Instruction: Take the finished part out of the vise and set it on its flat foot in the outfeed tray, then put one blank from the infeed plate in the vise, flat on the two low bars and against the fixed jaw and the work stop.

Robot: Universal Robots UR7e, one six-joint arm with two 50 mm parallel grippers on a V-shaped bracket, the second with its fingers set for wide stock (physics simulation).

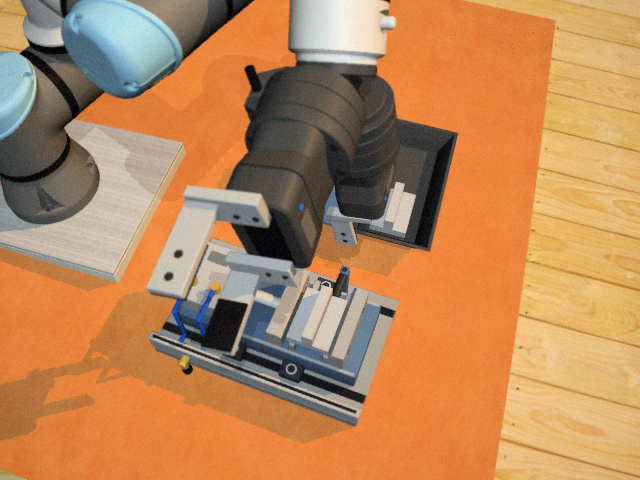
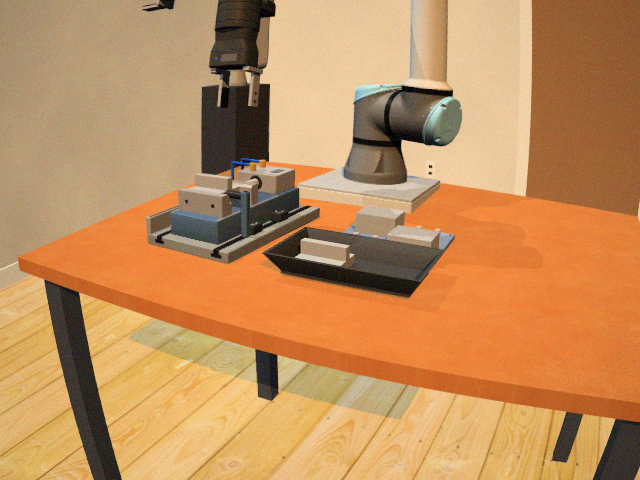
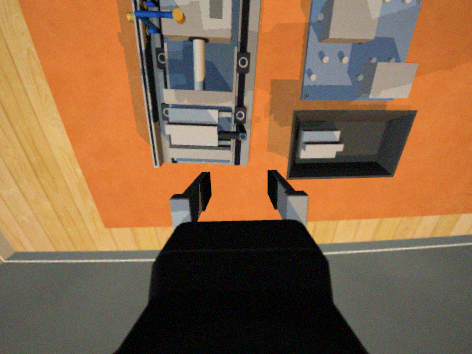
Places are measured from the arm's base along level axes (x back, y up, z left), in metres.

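Pixels of known places: hand, tool point: (image 1: pixel 351 211) (image 2: pixel 237 96) (image 3: pixel 239 188); arm's base, link origin: (image 1: pixel 54 185) (image 2: pixel 375 177).
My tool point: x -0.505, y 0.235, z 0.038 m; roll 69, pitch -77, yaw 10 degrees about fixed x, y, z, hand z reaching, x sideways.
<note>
For each thing: its middle in the pictures, then the offset to it from my tool point. "pt": a spot on its surface instead.
- finished part, body centre: (image 1: pixel 317 317) (image 3: pixel 193 128) (image 2: pixel 213 185) dx +0.006, dy -0.163, dz -0.066 m
- black work stop, surface spot: (image 1: pixel 342 281) (image 3: pixel 232 137) pt dx +0.001, dy -0.164, dz -0.004 m
- blue infeed plate, surface spot: (image 3: pixel 330 90) pt dx +0.104, dy -0.252, dz +0.170 m
- rib-topped part, body centre: (image 2: pixel 324 253) (image 1: pixel 393 208) (image 3: pixel 320 145) dx +0.001, dy -0.231, dz +0.179 m
The finished part (image 1: pixel 320 320) (image 2: pixel 212 180) (image 3: pixel 192 134), a pale stepped block with a raised rib, sits in the vise between the moving jaw (image 1: pixel 284 312) (image 3: pixel 200 96) and the fixed jaw (image 1: pixel 351 328) (image 2: pixel 204 201) (image 3: pixel 200 153). The black work stop (image 1: pixel 342 281) (image 2: pixel 244 214) (image 3: pixel 232 135) is at its side. My downward gripper (image 2: pixel 236 98) (image 3: pixel 239 187) is open and empty, high above the table. The other gripper (image 1: pixel 195 310) is also open and empty. Two blanks (image 2: pixel 379 219) (image 3: pixel 392 80) rest on the blue infeed plate (image 3: pixel 330 90). The low bars are mostly hidden.
The dark outfeed tray (image 1: pixel 436 191) (image 2: pixel 356 281) (image 3: pixel 397 142) holds another rib-topped part (image 1: pixel 398 211) (image 2: pixel 324 250) (image 3: pixel 320 150) at its vise-side end. Blue hoses (image 1: pixel 201 315) (image 3: pixel 155 14) rise beside the vise's actuator end. The robot base (image 2: pixel 377 160) stands behind.
</note>
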